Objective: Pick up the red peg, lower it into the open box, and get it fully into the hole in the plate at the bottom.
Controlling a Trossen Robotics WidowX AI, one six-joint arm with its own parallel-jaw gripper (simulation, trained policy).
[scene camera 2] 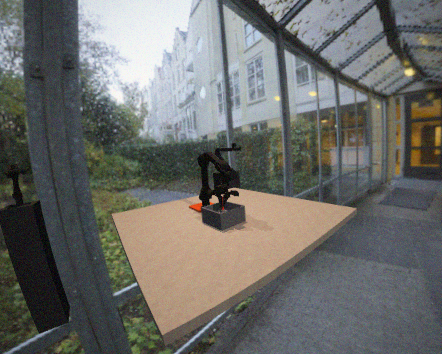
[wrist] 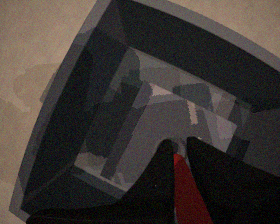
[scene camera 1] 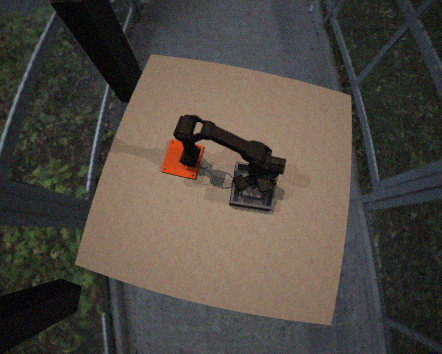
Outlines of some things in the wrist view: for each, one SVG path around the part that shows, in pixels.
The gripper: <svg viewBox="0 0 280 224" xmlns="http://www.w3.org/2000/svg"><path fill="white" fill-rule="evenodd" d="M171 139L164 139L161 146L157 148L154 157L151 158L150 163L147 164L139 179L132 184L124 196L117 199L116 203L77 209L45 208L31 214L26 219L26 224L174 224L175 167ZM186 137L186 156L189 158L191 174L195 179L196 187L199 188L202 201L205 202L207 211L210 213L212 224L280 224L280 177L229 156L229 154L219 151L212 144L207 144L194 136Z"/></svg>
A dark grey box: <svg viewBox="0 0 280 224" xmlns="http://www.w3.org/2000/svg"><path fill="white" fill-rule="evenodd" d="M9 211L26 223L31 214L41 209L106 206L116 203L117 199L124 196L129 188L109 181L100 173L144 79L196 103L197 106L209 109L226 121L237 124L225 153L280 177L280 58L214 19L174 2L97 0L81 24L80 31L77 32L70 48L67 49L54 82L46 93L22 157Z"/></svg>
A grey plate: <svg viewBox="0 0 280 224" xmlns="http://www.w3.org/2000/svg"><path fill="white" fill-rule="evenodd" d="M237 124L226 121L226 119L210 112L209 109L197 106L196 103L187 101L187 99L144 79L139 93L137 93L135 101L132 103L129 113L127 113L125 122L122 124L119 134L117 134L116 141L112 144L111 152L100 174L121 187L130 188L139 179L141 173L144 172L147 164L150 163L151 158L154 157L157 148L161 146L164 139L171 139L172 151L174 151L174 154L181 154L185 158L187 167L192 172L189 158L186 156L186 137L194 136L207 144L212 144L219 151L226 152Z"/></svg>
